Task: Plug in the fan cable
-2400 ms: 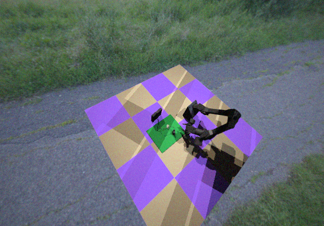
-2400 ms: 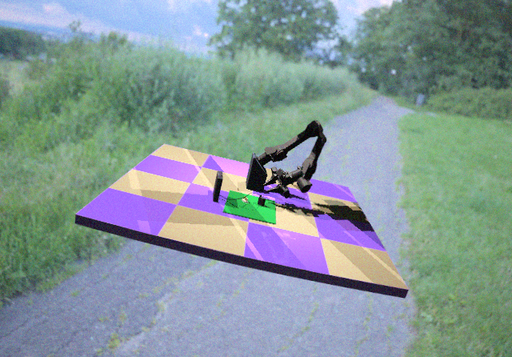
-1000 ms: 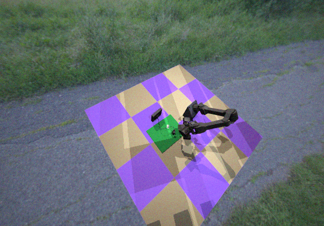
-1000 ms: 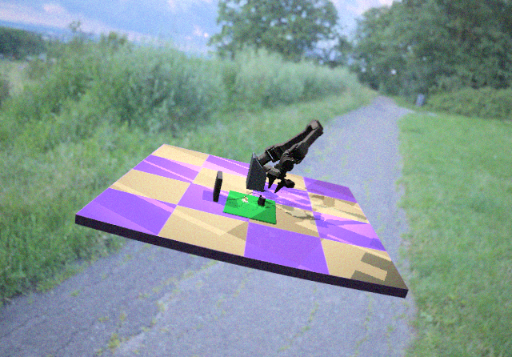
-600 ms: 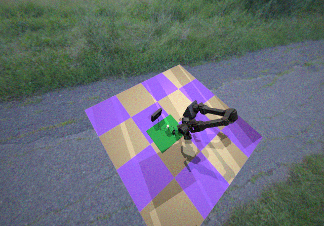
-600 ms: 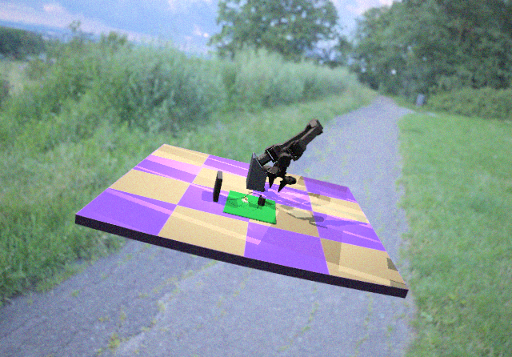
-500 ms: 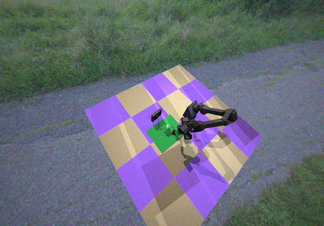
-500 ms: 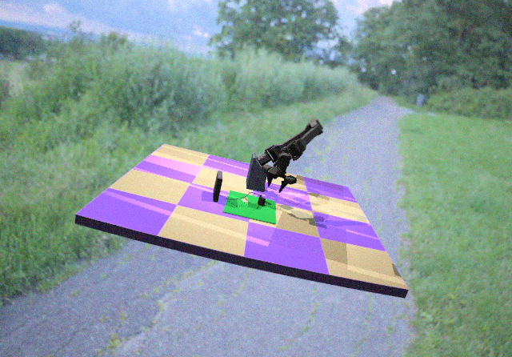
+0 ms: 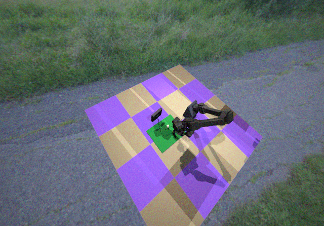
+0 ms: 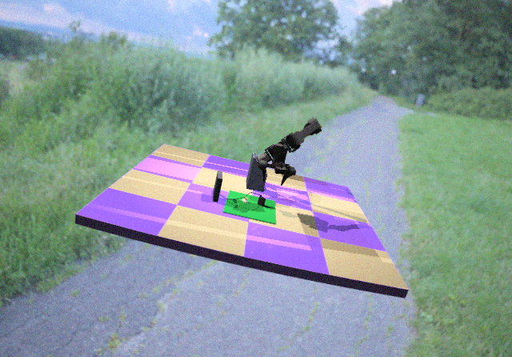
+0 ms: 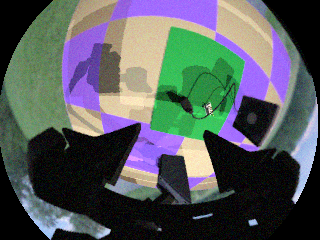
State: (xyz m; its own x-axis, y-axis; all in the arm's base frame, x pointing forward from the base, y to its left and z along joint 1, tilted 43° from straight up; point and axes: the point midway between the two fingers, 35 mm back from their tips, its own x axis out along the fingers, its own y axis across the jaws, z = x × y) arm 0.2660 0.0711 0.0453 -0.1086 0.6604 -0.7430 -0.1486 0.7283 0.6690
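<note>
Right now the dark plug is 9 cm below my gripper tip, 3 cm to the right of it and 2 cm ahead of it. Also, from my gripper tip: white fan header (12 cm below, 11 cm to the right, 3 cm ahead); green board (13 cm below, 8 cm to the right, 7 cm ahead); black fan (25 cm to the right, 6 cm below, 6 cm ahead).
</note>
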